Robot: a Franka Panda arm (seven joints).
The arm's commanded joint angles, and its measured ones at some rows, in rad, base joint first. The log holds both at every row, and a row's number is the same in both.
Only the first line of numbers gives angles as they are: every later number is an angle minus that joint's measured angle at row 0.
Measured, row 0:
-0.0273, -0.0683, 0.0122, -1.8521, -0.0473, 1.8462, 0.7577
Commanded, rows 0 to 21:
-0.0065, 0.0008, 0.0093, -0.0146, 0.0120, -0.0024, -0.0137
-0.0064, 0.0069, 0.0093, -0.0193, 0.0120, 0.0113, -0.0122
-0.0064, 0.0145, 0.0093, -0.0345, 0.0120, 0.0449, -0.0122
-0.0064, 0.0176, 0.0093, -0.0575, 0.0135, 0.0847, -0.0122
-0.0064, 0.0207, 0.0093, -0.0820, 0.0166, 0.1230, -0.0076
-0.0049, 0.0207, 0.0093, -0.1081, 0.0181, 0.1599, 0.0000
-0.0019, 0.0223, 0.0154, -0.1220, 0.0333, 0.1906, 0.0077
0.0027, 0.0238, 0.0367, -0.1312, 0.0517, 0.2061, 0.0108
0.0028, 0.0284, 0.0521, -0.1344, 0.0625, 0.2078, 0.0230
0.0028, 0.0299, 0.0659, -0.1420, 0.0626, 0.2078, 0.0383
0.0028, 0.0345, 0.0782, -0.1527, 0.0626, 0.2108, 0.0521
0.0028, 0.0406, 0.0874, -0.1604, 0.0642, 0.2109, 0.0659
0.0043, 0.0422, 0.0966, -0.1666, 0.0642, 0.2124, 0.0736
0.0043, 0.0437, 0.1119, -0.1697, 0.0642, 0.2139, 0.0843
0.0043, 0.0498, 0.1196, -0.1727, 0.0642, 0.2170, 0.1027
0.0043, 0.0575, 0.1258, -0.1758, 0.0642, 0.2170, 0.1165
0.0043, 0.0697, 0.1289, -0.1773, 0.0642, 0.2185, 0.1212
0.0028, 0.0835, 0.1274, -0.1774, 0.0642, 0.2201, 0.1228
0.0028, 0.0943, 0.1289, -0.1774, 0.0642, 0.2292, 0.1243
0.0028, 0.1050, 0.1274, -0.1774, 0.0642, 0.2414, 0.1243
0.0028, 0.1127, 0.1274, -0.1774, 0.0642, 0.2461, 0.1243
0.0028, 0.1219, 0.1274, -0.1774, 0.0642, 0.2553, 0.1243
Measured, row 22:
0.0090, 0.0986, 0.1205, -0.1725, 0.0518, 0.2156, 0.1093
